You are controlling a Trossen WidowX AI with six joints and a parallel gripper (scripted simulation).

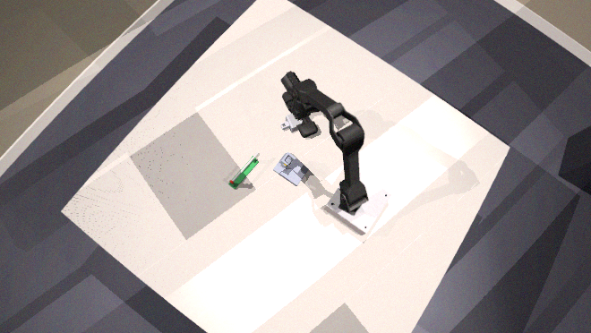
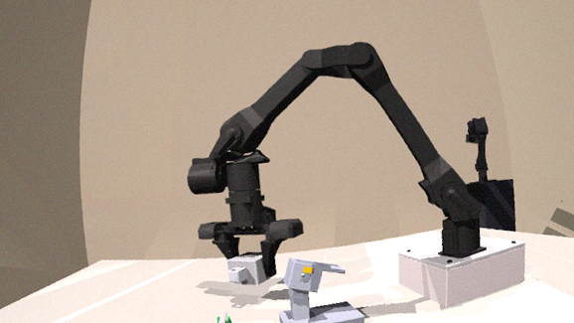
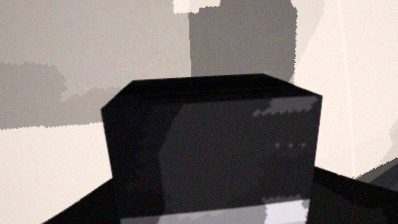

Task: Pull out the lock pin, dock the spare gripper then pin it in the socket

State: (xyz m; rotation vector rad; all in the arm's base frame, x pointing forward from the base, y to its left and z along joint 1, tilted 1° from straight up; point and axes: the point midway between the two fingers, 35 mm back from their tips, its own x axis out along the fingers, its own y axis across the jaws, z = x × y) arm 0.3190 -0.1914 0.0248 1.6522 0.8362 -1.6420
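My gripper tip is 10 mm short of the spare gripper, 10 mm to the right of it and 20 mm below it. From my gripper tip the other things lie so: green stand (80 mm ahead, 270 mm to the left, 30 mm below); grey mount (60 mm behind, 170 mm to the left).
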